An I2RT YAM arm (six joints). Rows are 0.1 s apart.
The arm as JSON. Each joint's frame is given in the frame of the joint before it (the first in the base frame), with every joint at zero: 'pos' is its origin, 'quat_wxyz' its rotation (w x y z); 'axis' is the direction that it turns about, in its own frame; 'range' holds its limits. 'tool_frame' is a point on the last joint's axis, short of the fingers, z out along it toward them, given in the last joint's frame.
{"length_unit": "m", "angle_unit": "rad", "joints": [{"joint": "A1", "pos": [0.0, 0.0, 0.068], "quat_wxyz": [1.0, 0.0, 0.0, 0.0], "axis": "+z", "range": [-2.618, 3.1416]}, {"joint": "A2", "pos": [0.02, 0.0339, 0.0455], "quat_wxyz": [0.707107, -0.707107, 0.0, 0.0], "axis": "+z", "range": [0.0, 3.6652]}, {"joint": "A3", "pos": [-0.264, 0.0, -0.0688], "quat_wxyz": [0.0, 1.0, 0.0, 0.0], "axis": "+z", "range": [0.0, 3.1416]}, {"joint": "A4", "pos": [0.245, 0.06, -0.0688], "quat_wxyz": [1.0, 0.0, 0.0, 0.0], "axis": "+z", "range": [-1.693, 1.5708]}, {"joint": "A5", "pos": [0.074, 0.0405, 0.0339], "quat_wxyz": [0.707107, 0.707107, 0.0, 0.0], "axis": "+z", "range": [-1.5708, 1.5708]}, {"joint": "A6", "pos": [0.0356, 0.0, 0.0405], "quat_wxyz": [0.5, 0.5, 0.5, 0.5], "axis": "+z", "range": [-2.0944, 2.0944]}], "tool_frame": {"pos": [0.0, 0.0, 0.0], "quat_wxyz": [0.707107, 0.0, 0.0, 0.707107]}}
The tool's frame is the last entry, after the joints.
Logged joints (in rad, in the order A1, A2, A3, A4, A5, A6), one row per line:
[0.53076, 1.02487, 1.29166, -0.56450, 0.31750, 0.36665]
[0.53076, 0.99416, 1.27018, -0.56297, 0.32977, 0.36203]
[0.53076, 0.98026, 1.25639, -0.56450, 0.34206, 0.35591]
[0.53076, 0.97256, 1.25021, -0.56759, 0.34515, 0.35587]
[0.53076, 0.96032, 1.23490, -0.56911, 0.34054, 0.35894]
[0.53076, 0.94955, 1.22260, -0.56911, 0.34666, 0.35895]
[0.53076, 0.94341, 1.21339, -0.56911, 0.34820, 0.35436]
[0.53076, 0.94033, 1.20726, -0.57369, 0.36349, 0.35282]
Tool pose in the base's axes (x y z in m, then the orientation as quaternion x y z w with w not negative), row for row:
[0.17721, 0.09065, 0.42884, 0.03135, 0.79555, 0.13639, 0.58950]
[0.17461, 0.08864, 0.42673, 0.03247, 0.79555, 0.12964, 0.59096]
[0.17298, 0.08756, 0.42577, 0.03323, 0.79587, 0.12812, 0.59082]
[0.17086, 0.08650, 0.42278, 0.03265, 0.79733, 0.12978, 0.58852]
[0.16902, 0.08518, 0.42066, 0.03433, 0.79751, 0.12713, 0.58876]
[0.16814, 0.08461, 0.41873, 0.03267, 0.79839, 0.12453, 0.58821]
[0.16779, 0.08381, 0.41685, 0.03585, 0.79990, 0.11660, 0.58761]
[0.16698, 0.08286, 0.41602, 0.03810, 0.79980, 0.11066, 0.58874]
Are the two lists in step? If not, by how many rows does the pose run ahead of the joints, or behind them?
The pose runs 1 row ahead of the joints: the pose in row i belongs to the joints in row i + 1.
